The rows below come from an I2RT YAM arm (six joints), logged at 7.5 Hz.
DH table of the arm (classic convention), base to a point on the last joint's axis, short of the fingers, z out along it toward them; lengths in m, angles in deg. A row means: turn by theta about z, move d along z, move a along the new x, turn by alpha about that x. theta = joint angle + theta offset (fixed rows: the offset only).
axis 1: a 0.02, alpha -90, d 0.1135, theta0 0
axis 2: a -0.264, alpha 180, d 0, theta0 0
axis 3: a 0.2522, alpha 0, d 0, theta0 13.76
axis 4: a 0.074, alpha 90, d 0, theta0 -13.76
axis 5: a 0, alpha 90, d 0, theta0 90
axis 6: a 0, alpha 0, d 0.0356, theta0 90
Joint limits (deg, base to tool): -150..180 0..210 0..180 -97..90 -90..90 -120..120
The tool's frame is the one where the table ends.
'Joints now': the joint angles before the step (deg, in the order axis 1, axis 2, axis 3, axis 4, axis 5, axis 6). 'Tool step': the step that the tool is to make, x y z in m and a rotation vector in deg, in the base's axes. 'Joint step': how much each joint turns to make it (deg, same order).
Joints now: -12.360 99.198 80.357 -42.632 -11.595 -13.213
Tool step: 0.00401 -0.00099 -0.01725 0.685 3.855 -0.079
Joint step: 0.000 2.666 0.000 -1.246 0.175 0.001
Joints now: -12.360 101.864 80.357 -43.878 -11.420 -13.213
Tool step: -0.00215 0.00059 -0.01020 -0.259 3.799 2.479
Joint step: 0.022 1.334 0.000 -2.862 0.043 -2.731
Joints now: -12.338 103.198 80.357 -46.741 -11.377 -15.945
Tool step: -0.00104 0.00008 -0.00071 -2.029 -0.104 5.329
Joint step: -0.023 0.023 -0.043 -0.546 0.000 -5.813
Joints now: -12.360 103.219 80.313 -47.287 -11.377 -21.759
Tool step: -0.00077 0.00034 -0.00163 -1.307 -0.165 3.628
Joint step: 0.022 0.000 -0.328 0.000 -0.043 -3.890
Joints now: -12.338 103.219 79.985 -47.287 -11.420 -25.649
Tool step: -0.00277 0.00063 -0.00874 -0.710 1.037 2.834
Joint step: -0.001 0.263 -1.485 0.284 -0.044 -3.039
